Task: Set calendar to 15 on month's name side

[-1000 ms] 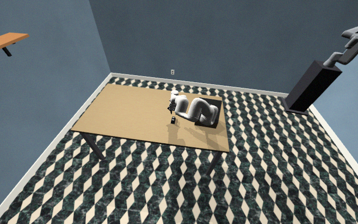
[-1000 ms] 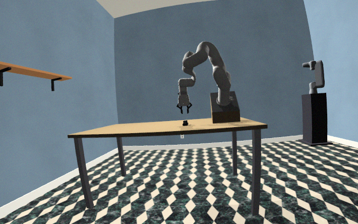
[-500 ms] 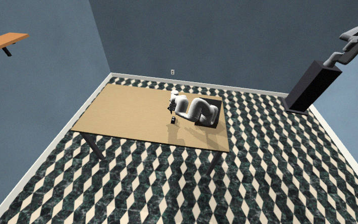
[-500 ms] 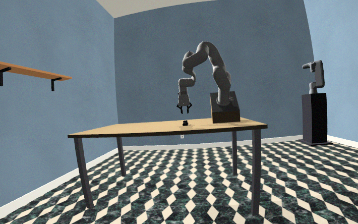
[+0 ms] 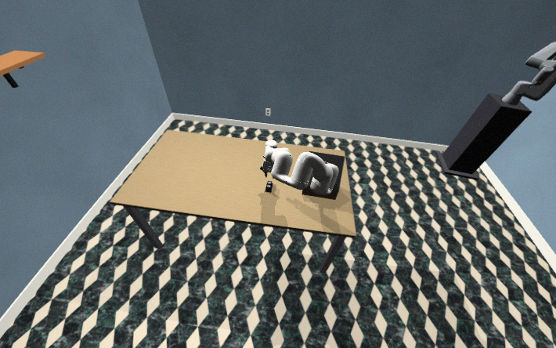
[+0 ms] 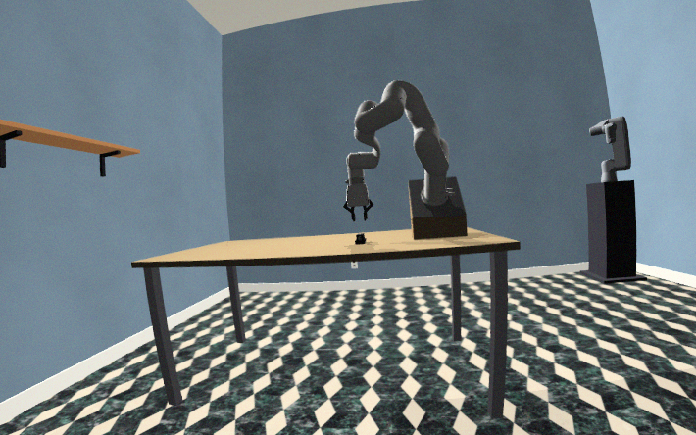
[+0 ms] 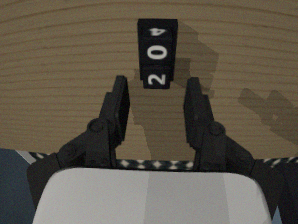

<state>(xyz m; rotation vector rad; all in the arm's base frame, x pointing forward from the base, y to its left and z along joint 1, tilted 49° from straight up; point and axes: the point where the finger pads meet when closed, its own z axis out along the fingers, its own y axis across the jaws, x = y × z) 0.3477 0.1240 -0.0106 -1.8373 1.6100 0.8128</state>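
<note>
Right now my hand is 9 cm above the black digit cube. Also, from my hand: black cube: 9 cm below, 4 cm to the left.
</note>
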